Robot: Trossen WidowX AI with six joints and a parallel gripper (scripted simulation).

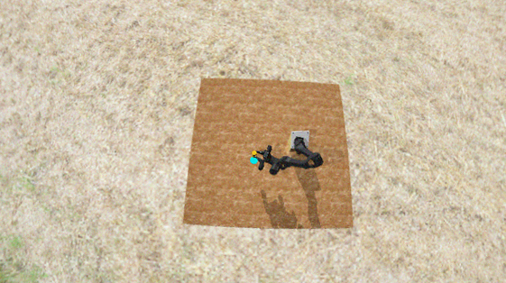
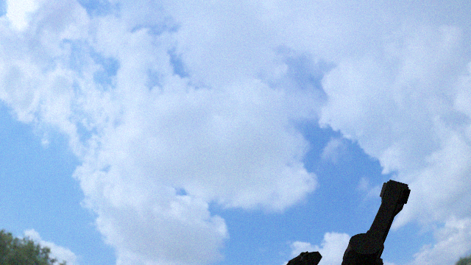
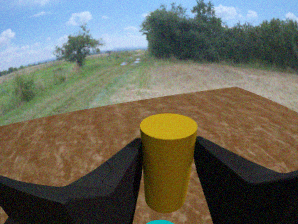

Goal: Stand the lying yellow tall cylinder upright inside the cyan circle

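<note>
My gripper tip is now 16 cm above the cyan circle. From my gripper tip the other things lie so: yellow tall cylinder (2 cm below).
</note>
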